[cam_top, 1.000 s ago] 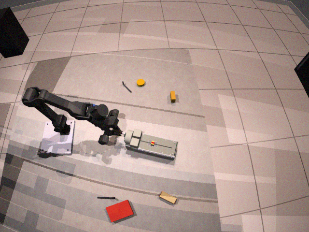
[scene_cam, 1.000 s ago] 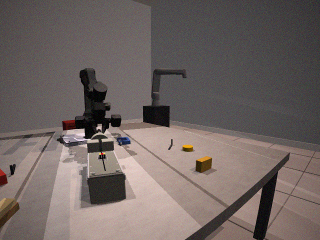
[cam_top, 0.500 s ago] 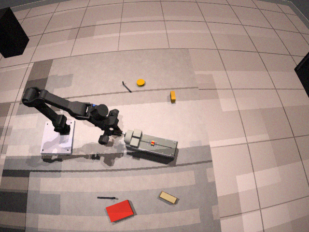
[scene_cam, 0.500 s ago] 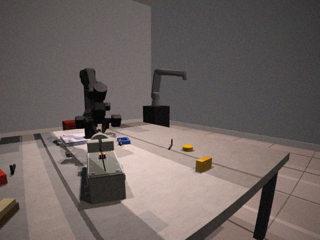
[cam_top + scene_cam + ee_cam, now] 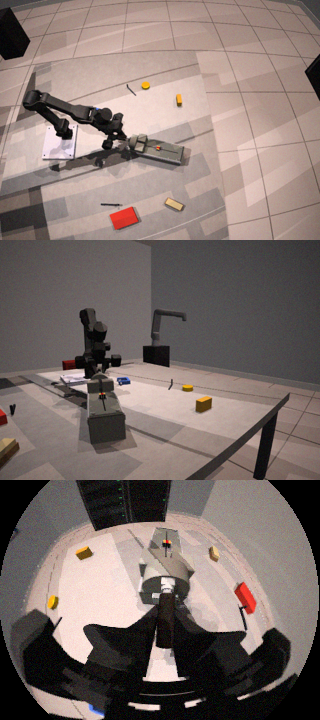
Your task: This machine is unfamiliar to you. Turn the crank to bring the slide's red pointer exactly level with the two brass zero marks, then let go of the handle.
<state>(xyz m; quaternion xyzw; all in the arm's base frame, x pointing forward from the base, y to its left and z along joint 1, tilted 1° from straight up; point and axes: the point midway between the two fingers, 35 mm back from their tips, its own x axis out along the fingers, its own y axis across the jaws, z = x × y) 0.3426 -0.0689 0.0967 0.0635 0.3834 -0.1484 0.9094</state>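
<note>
My gripper tip is 20 mm below the dark crank handle, 20 mm past it and 10 mm to the right of it. The rest, counted from my gripper tip: blue block (220 mm to the left, 200 mm behind, 90 mm below); then bent black rod (370 mm to the left, 90 mm below, 10 mm ahead); then red pointer (160 mm ahead, 50 mm to the right, 10 mm below).
</note>
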